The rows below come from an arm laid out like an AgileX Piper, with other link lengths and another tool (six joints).
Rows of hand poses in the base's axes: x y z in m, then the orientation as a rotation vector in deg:
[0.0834, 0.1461, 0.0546, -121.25, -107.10, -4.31]
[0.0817, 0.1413, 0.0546, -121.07, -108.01, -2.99]
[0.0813, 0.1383, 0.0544, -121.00, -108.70, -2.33]
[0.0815, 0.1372, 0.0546, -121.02, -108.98, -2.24]
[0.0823, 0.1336, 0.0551, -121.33, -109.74, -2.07]
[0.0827, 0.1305, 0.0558, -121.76, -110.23, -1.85]
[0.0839, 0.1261, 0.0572, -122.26, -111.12, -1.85]
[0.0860, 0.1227, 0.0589, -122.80, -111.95, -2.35]
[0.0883, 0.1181, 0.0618, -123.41, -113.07, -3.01]
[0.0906, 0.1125, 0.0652, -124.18, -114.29, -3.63]
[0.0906, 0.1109, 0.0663, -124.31, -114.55, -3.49]
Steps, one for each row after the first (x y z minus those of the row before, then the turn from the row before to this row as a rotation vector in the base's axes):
[-0.0017, -0.0048, 0.0000, -0.89, 0.32, 0.69]
[-0.0004, -0.0030, -0.0002, -0.57, 0.03, 0.45]
[0.0002, -0.0011, 0.0002, -0.18, -0.10, 0.14]
[0.0008, -0.0036, 0.0005, -0.61, -0.43, 0.25]
[0.0004, -0.0031, 0.0007, -0.58, -0.32, 0.07]
[0.0012, -0.0044, 0.0014, -0.70, -0.67, 0.21]
[0.0021, -0.0034, 0.0017, -0.48, -0.91, 0.12]
[0.0023, -0.0046, 0.0029, -0.59, -1.17, 0.21]
[0.0023, -0.0056, 0.0034, -0.75, -1.27, 0.19]
[0.0000, -0.0016, 0.0011, -0.26, -0.12, 0.07]

